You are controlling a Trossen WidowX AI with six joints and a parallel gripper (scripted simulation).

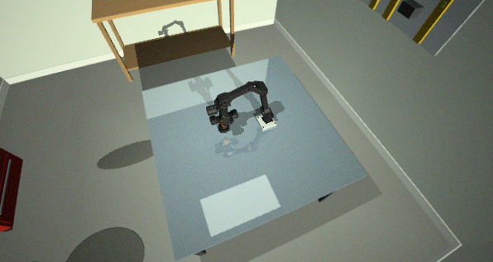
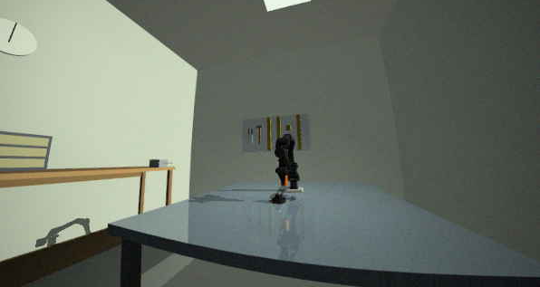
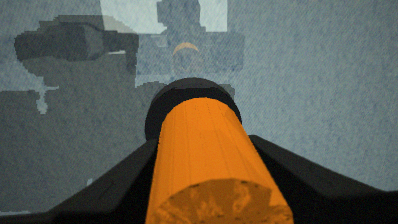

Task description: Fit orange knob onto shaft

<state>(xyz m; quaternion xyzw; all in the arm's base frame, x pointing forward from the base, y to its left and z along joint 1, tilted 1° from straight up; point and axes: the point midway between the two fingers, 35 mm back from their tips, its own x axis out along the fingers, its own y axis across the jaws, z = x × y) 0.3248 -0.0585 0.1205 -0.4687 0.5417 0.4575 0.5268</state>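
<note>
Right now my gripper tip is 3 cm to the left of the dark round pedestal and 8 cm above it. The rest, counted from my gripper tip: orange knob 3 cm above.
</note>
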